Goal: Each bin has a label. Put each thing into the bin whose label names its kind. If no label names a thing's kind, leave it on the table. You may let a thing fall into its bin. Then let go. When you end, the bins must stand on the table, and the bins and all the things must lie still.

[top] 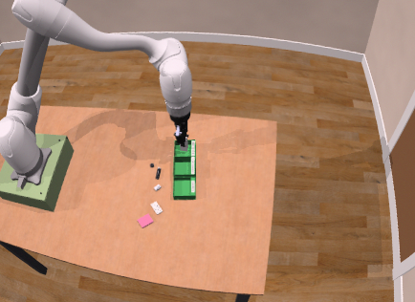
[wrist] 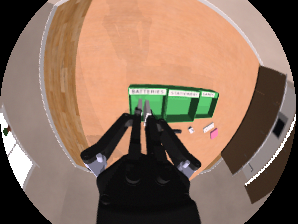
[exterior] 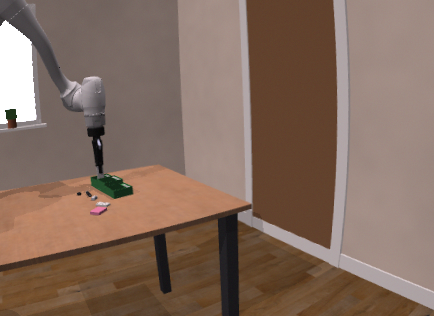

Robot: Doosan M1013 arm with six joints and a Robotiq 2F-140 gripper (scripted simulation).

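My gripper is now 270 mm to the left of the white thing, 60 mm past it and 50 mm above it. Also, from my hand: black bar (120 mm to the right, 80 mm behind, 50 mm below); small dark piece (120 mm behind, 80 mm to the right, 50 mm below); small white piece (180 mm to the right, 70 mm behind, 50 mm below).
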